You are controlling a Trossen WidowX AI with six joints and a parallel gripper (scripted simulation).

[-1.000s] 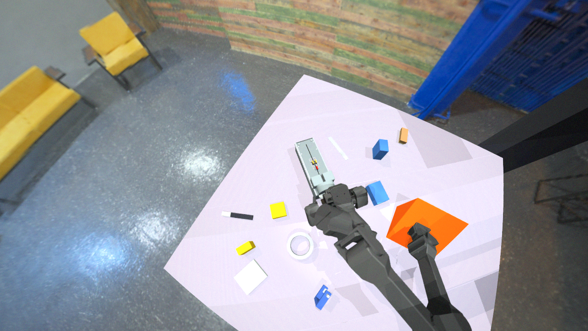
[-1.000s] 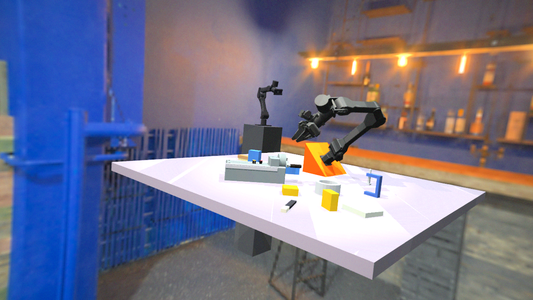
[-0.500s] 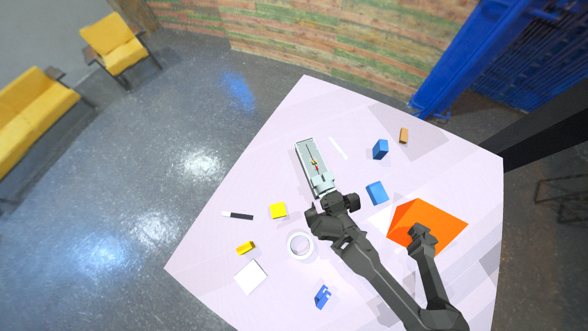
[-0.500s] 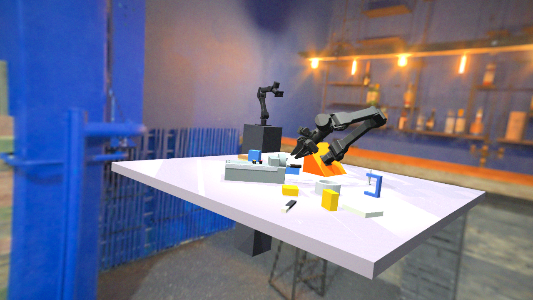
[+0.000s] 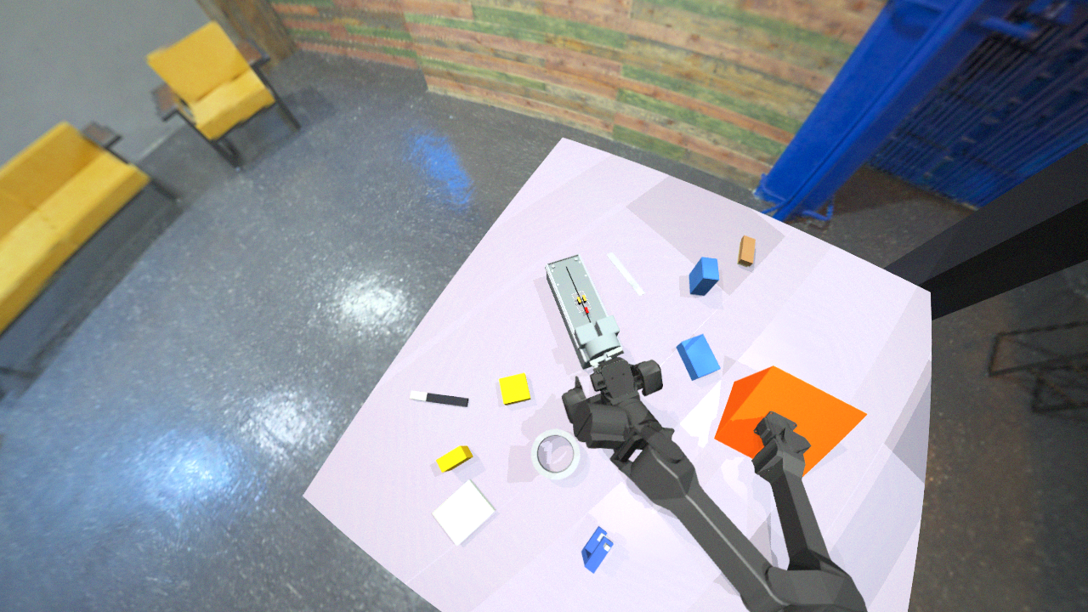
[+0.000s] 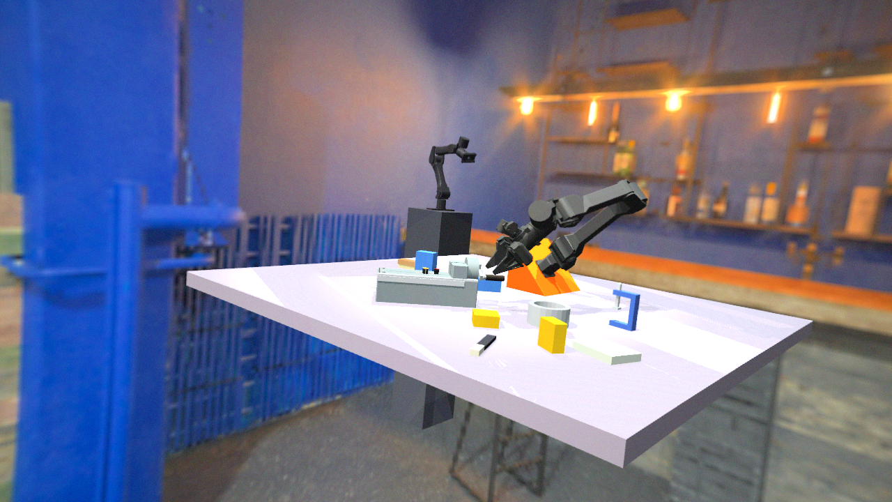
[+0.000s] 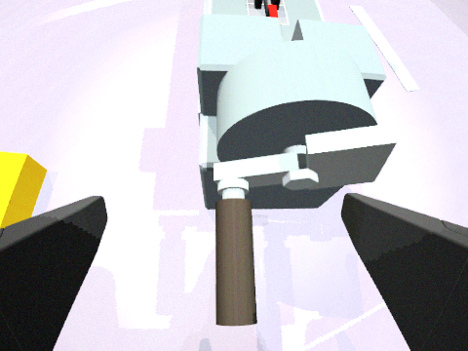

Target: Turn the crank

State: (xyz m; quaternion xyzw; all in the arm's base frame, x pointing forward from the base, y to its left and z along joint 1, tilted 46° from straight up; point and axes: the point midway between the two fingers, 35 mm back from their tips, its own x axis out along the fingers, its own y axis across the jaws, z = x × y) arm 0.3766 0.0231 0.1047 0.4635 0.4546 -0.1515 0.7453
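Now: gripper tip 20 mm past the brown crank handle, 20 mm above it and 10 mm to the right of it. The rest, counted from my gripper tip: metal strip: 300 mm to the right, 100 mm below, 50 mm ahead; then blue clamp: 300 mm to the left, 160 mm behind, 50 mm below; then red pointer: 110 mm to the right, 80 mm ahead, 20 mm below.
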